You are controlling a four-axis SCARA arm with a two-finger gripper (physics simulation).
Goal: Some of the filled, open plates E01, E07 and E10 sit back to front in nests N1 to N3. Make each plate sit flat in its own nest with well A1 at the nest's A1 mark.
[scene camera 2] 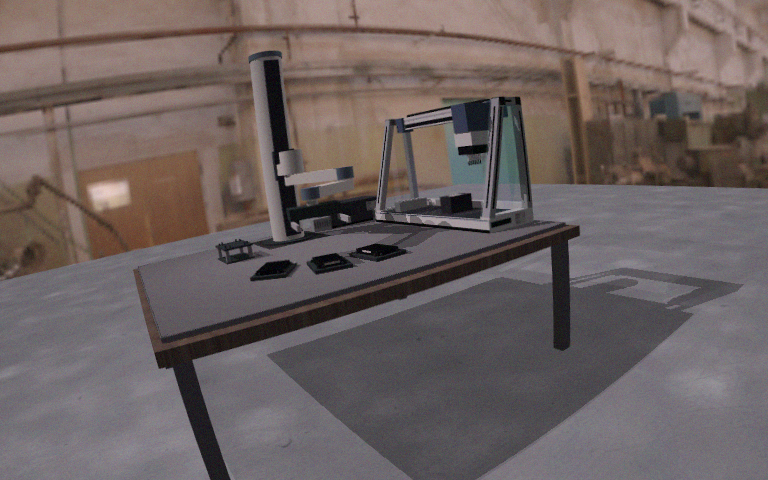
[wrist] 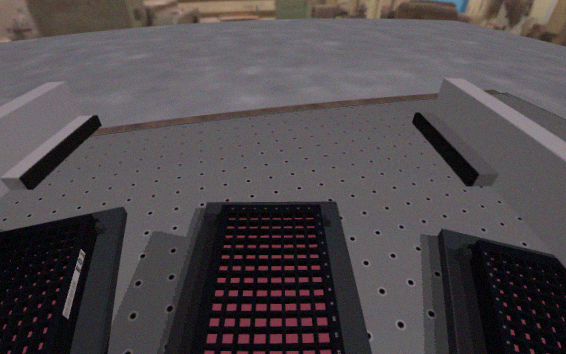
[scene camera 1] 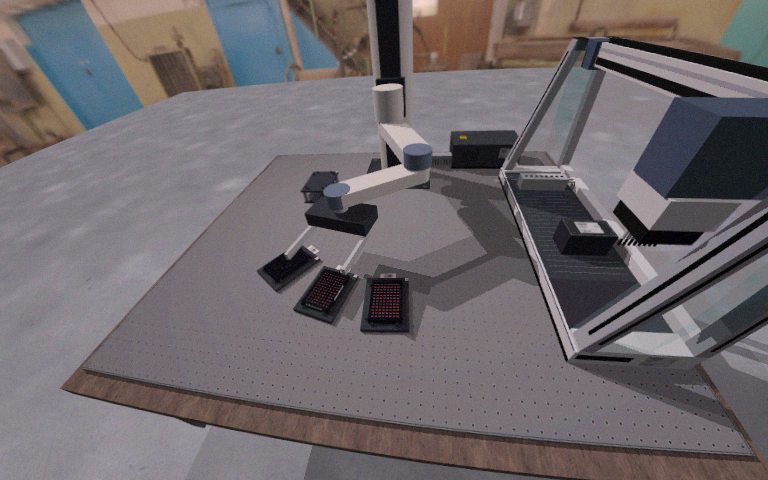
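My gripper (scene camera 1: 315, 263) (wrist: 254, 98) is open and empty, fingers spread wide above the middle nest. In the wrist view the middle plate (wrist: 275, 280) (scene camera 1: 327, 289) sits in nest N2 (wrist: 347, 280) (scene camera 1: 317, 312). It looks flat; its number marks run along the right edge. The right plate (wrist: 535, 300) (scene camera 1: 288, 264) sits in nest N1 (wrist: 455, 270) (scene camera 1: 271, 283), with marks along its left edge. The middle plate thus faces opposite to it. The left plate (wrist: 40, 285) (scene camera 1: 387, 300) sits in nest N3 (wrist: 114, 240) (scene camera 1: 385, 327), a white label on its right side. Nest A1 marks are outside the wrist view.
A dark stand on posts (scene camera 1: 320, 182) (scene camera 2: 233, 250) is at the back left. A black box (scene camera 1: 484, 148) is behind the arm. A framed machine (scene camera 1: 538, 249) (scene camera 2: 495, 164) with a hanging head (scene camera 1: 702, 152) (scene camera 2: 471, 130) stands at the right.
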